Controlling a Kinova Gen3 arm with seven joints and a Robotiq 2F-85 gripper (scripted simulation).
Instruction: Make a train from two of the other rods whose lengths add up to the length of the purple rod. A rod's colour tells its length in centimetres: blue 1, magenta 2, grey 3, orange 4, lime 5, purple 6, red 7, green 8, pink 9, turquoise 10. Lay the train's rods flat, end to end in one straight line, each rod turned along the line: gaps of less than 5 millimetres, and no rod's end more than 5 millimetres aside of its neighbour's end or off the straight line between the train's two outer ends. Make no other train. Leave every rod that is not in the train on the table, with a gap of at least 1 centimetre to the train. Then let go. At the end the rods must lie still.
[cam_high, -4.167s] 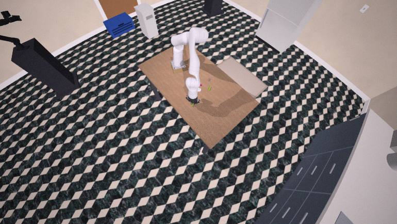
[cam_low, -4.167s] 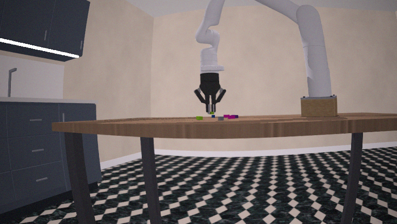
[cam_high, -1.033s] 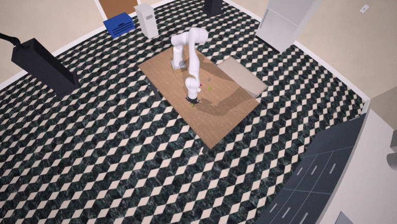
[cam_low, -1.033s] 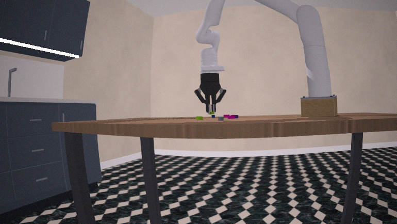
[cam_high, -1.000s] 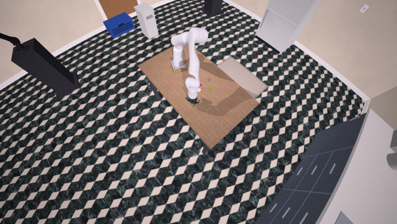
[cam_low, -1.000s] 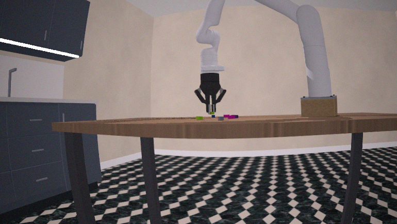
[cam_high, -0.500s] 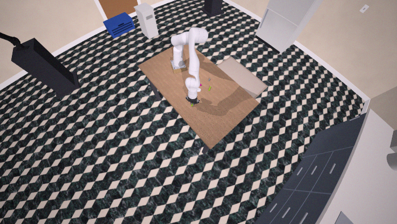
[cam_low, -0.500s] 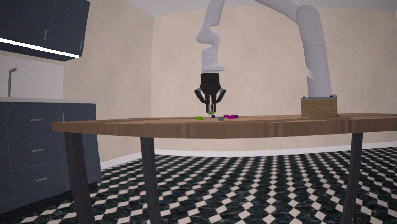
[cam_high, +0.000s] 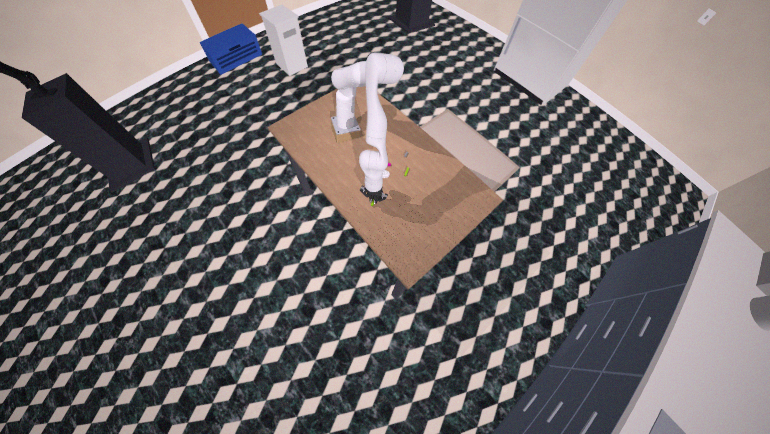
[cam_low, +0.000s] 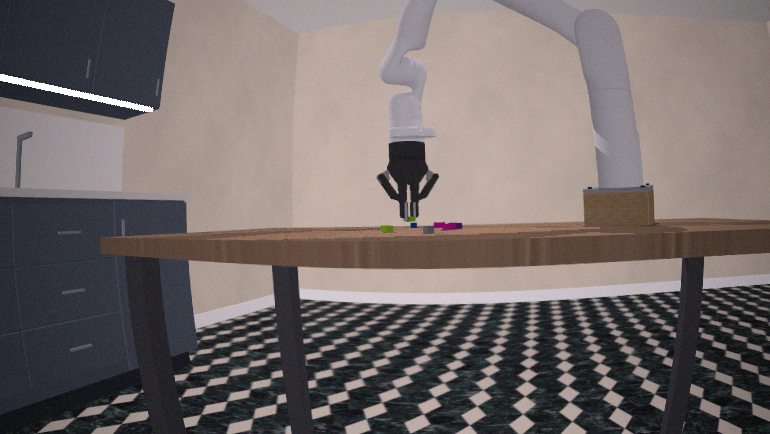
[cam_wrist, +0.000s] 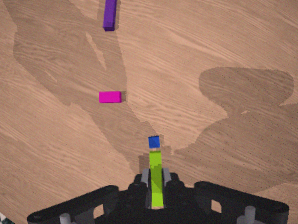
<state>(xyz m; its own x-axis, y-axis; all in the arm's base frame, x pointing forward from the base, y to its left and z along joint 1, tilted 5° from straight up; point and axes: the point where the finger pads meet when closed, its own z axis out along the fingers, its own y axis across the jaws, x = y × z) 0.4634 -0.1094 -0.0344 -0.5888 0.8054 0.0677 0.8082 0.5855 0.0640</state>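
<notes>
Right now the blue rod is 3 cm to the left of my hand, 3 cm below it and 2 cm behind it. The rest, counted from my hand: purple rod 14 cm behind, 12 cm to the left, 3 cm below; grey rod 30 cm to the left, 15 cm behind, 3 cm below.
</notes>
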